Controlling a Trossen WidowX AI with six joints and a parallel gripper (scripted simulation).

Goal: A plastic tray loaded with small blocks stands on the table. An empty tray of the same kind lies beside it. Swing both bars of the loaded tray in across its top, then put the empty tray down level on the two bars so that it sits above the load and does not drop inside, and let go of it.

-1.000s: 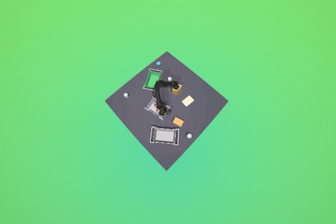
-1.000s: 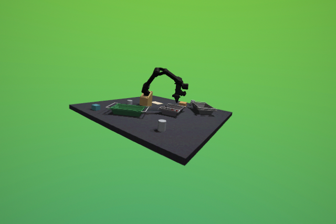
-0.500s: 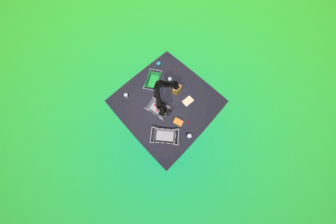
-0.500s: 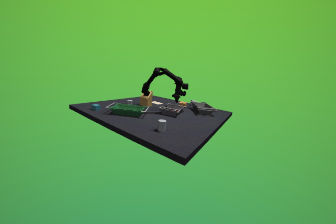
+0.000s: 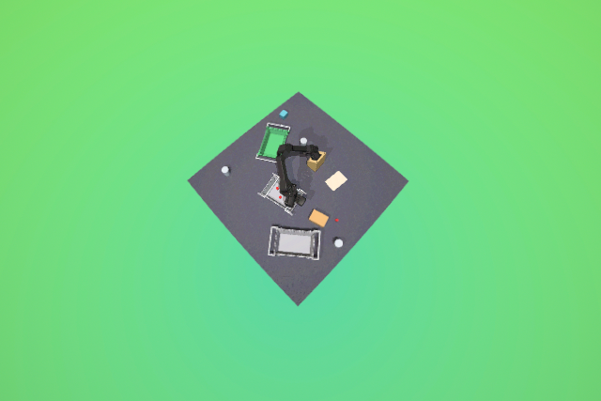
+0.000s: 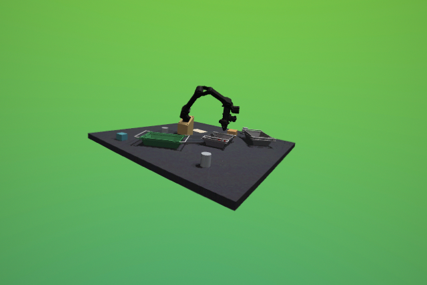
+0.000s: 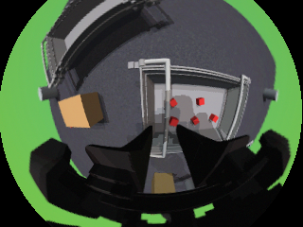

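Right now my gripper tip is 430 mm to the left of the green tray, 300 mm past it and 50 mm above it. From my gripper tip the other things lie so: cream tile 340 mm behind, 170 mm to the left, 90 mm below; teal cube 590 mm behind, 550 mm to the right, 70 mm below.
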